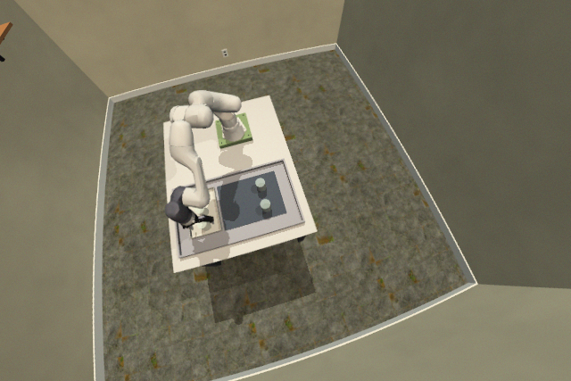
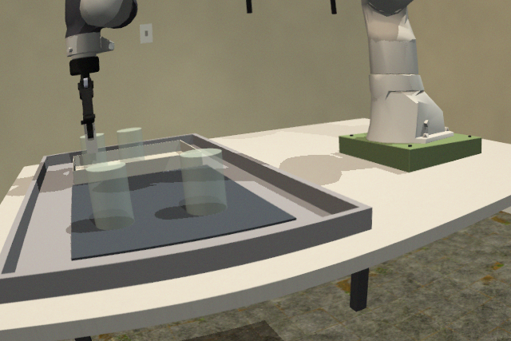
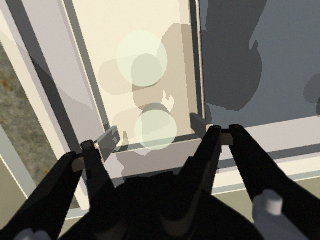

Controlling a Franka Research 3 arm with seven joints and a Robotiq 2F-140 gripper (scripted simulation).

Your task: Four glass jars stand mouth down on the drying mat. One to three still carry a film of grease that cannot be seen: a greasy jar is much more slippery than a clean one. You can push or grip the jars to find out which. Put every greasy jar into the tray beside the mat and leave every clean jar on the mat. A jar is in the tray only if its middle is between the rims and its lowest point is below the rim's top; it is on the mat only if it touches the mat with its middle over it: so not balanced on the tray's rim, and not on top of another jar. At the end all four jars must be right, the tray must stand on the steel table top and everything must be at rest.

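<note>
The cream tray is 100 mm behind my hand and 60 mm below it. From my hand the other things lie so: dark mat (320 mm to the left, 80 mm behind, 70 mm below).
</note>
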